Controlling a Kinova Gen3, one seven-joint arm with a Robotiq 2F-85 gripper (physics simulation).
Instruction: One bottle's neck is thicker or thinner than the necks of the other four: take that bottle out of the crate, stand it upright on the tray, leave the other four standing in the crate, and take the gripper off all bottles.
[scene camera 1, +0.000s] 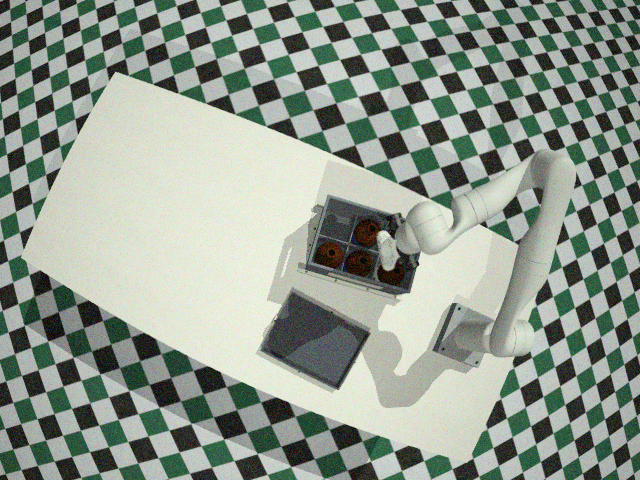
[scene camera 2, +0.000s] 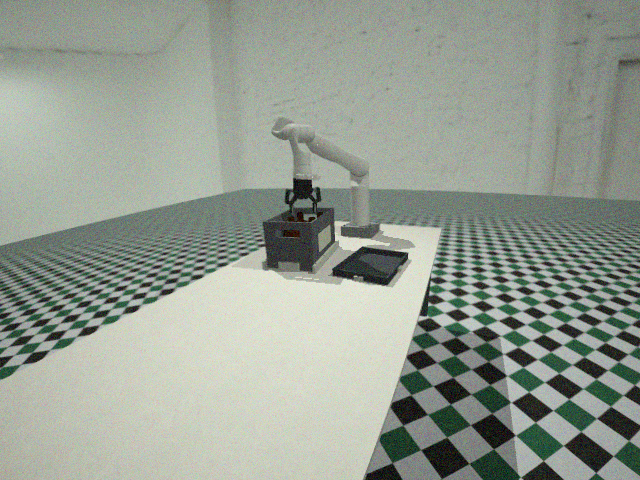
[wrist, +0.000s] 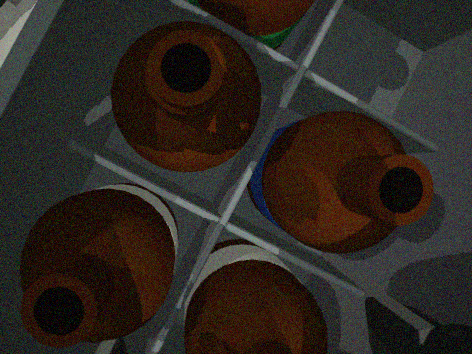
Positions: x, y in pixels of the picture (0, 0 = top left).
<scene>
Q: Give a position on a dark tray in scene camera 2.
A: At 379, 266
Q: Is my gripper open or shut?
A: Open.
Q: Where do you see a dark tray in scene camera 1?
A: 314, 341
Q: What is my gripper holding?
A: Nothing.
</scene>
